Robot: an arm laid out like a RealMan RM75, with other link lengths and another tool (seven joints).
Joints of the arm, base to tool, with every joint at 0 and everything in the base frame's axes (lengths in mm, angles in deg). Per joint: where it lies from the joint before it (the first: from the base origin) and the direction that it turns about. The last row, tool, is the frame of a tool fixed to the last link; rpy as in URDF.
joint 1: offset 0.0 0.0 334.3 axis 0 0 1
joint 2: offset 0.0 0.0 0.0 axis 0 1 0
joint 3: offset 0.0 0.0 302.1 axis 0 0 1
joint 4: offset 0.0 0.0 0.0 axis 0 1 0
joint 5: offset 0.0 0.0 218.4 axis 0 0 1
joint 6: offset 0.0 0.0 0.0 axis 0 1 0
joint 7: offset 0.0 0.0 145.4 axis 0 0 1
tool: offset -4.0 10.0 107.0 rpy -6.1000 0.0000 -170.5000
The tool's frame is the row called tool.
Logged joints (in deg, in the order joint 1, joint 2, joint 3, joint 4, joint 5, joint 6, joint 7), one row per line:
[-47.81, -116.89, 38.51, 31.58, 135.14, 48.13, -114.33]
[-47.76, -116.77, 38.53, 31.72, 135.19, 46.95, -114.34]
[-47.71, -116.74, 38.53, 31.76, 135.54, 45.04, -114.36]
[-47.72, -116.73, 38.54, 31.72, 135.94, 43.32, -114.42]
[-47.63, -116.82, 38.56, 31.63, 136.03, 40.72, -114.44]
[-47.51, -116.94, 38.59, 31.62, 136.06, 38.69, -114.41]
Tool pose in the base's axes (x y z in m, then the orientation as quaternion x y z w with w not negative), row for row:
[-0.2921, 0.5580, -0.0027, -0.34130, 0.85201, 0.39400, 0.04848]
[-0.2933, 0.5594, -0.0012, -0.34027, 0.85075, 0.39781, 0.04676]
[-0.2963, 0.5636, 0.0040, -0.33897, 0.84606, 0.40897, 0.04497]
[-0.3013, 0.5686, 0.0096, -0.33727, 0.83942, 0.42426, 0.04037]
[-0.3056, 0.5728, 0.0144, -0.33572, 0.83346, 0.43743, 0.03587]
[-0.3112, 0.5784, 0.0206, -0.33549, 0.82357, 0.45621, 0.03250]
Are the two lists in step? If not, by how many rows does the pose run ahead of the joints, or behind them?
The pose runs 1 row behind the joints: the pose in row i belongs to the joints in row i - 1.
